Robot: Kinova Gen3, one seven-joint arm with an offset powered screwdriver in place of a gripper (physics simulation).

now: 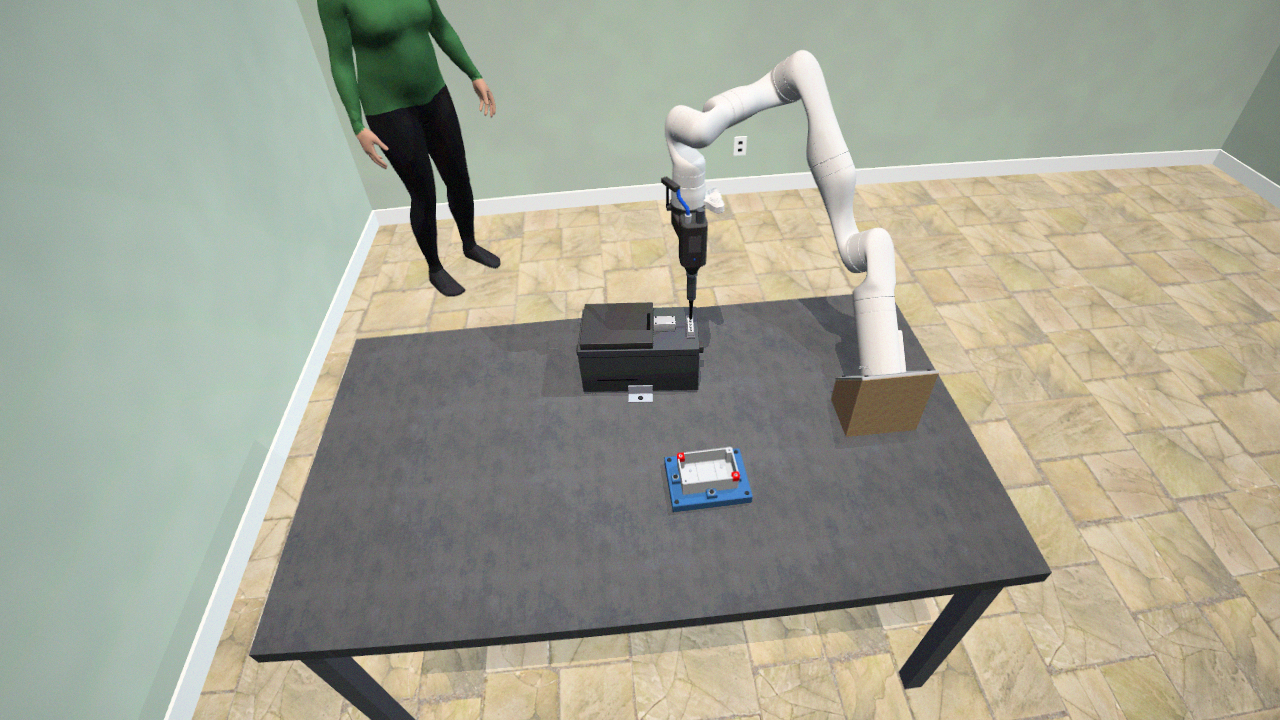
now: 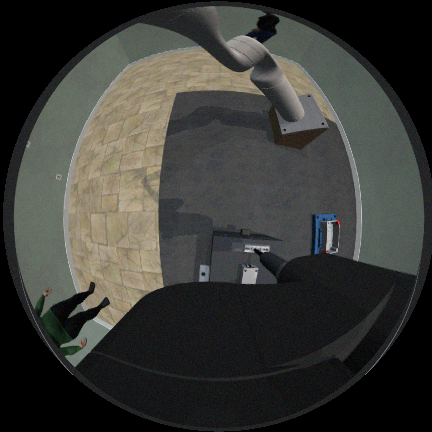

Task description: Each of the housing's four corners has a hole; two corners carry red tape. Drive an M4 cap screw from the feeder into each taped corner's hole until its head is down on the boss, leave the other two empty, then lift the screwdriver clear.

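Frame: origin at the arm's base, x back, y left, z down, level; centimetres.
Seen in the pictures: hand, tool point: (image 1: 690,319) (image 2: 254,249); arm's base, link origin: (image 1: 881,373) (image 2: 291,111).
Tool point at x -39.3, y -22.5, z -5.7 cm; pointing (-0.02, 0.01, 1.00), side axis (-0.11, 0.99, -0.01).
Offsets run from my tool point to a thing's top centre. "spot": to the spot under its first point.
My screwdriver (image 1: 691,313) (image 2: 257,251) hangs upright with its bit tip at the white screw strip @[spot: dx -0.5, dy +1.8, dz +1.6 cm] (image 1: 690,329) (image 2: 265,249) on top of the black feeder @[dx -12.2, dy -2.7, dz +0.0 cm] (image 1: 640,368) (image 2: 225,256). Whether the tip touches or holds a screw is too small to tell. The light grey housing @[dx -4.8, dy +34.4, dz +10.9 cm] (image 1: 705,488) (image 2: 329,236) sits in the blue fixture @[dx -4.8, dy +34.4, dz +13.6 cm] (image 1: 716,504) (image 2: 316,227), well away from the screwdriver. Red tape marks its back left corner @[spot: dx -9.9, dy +30.8, dz +11.0 cm] (image 1: 680,456) and its front right corner @[spot: dx +0.0, dy +38.5, dz +10.9 cm] (image 1: 735,476). No screw head can be made out at the taped corners.
The arm's brown base block (image 1: 886,404) (image 2: 288,137) stands at the table's right. A small white bracket (image 1: 640,394) (image 2: 203,273) is at the feeder's front. A person in green (image 1: 393,53) (image 2: 56,327) stands behind the table at the left.
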